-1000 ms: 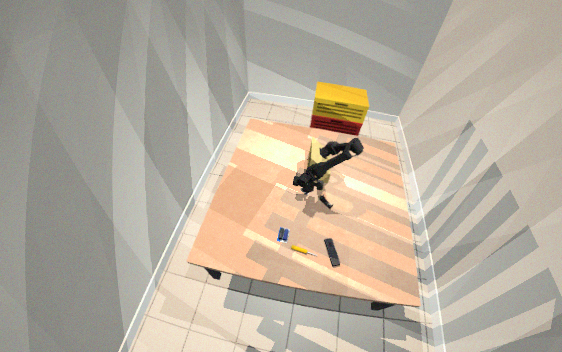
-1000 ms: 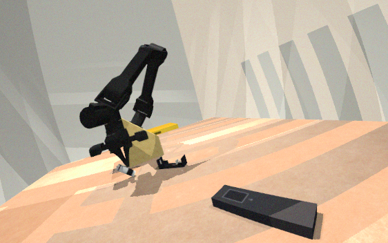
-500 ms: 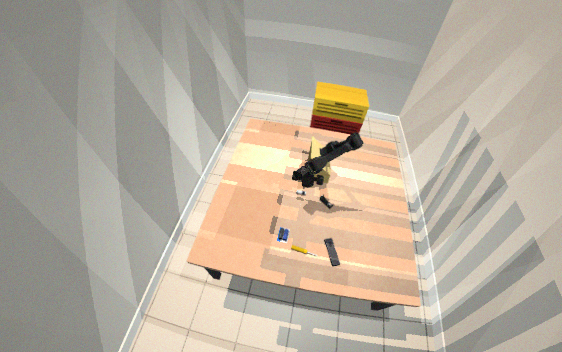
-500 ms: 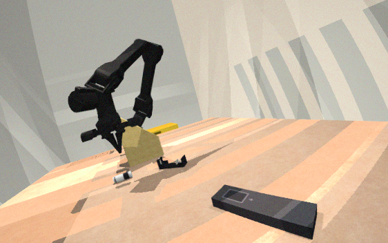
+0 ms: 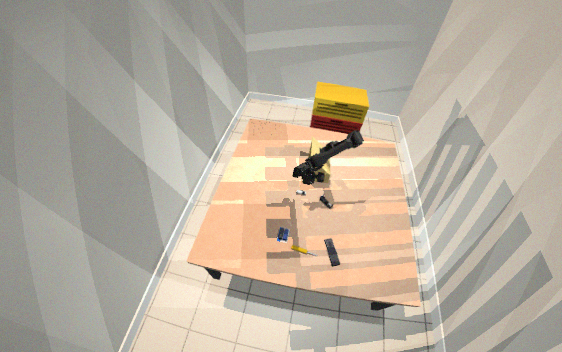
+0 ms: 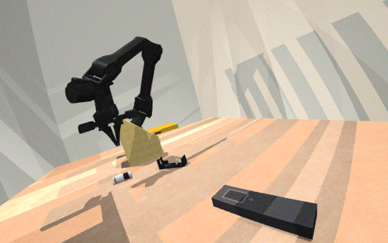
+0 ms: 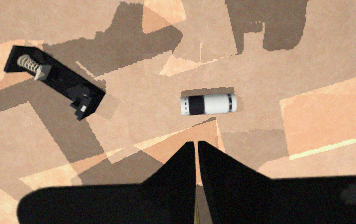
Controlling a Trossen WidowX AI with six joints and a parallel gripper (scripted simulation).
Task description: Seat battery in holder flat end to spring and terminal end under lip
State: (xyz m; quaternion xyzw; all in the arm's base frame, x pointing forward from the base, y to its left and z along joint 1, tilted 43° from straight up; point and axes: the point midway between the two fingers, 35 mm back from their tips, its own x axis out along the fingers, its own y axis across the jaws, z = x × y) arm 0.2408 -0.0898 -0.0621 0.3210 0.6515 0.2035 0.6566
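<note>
The battery lies 110 mm below my gripper tip and 20 mm to the right of it. The rest, counted from my gripper tip: long black block 390 mm ahead, 160 mm to the left, 100 mm below; then yellow screwdriver 400 mm ahead, 110 mm below.
</note>
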